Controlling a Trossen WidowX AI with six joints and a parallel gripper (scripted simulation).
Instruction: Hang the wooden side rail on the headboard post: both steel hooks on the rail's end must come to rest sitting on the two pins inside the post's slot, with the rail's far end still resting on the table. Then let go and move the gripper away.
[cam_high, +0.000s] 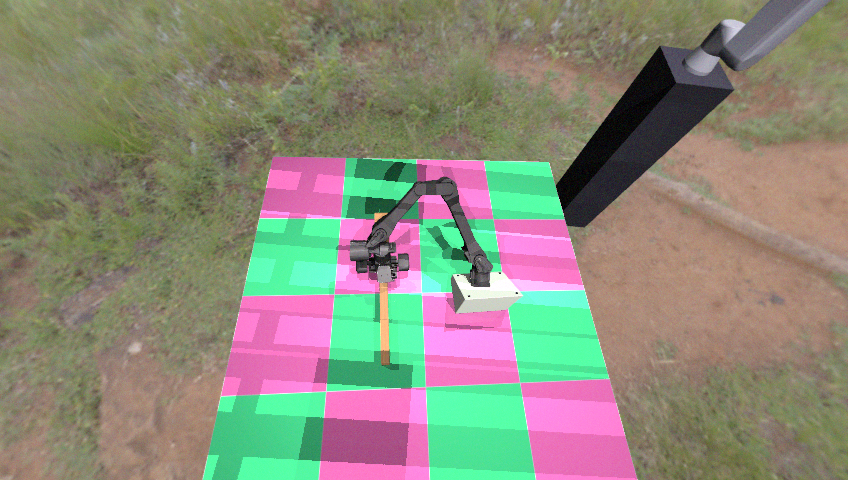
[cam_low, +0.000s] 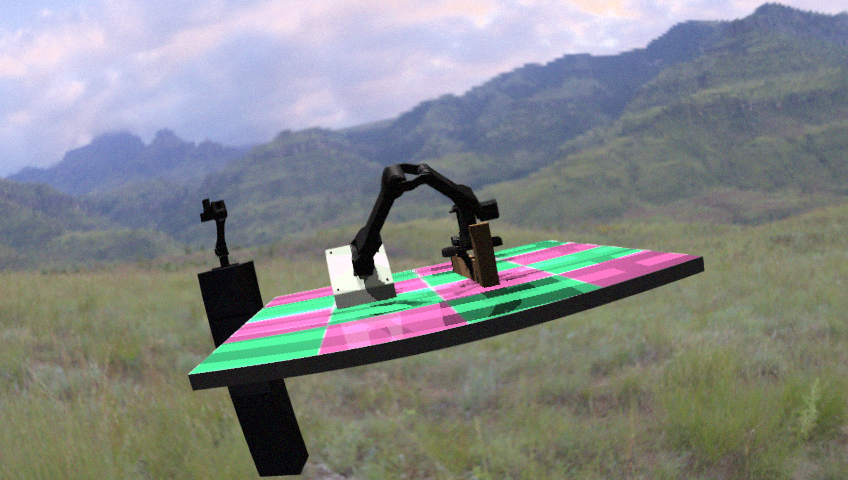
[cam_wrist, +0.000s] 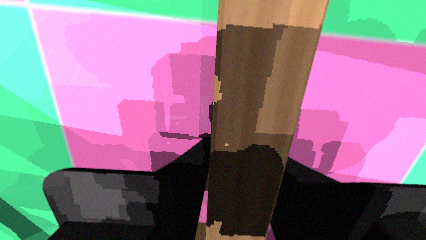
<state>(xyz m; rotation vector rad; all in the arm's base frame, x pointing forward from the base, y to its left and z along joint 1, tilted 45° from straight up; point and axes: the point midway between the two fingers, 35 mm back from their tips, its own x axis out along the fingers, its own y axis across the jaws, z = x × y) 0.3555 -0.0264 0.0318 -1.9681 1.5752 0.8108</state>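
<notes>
The headboard post is 20 mm ahead of my gripper tip, 140 mm to the right of it and 70 mm above it.
</notes>
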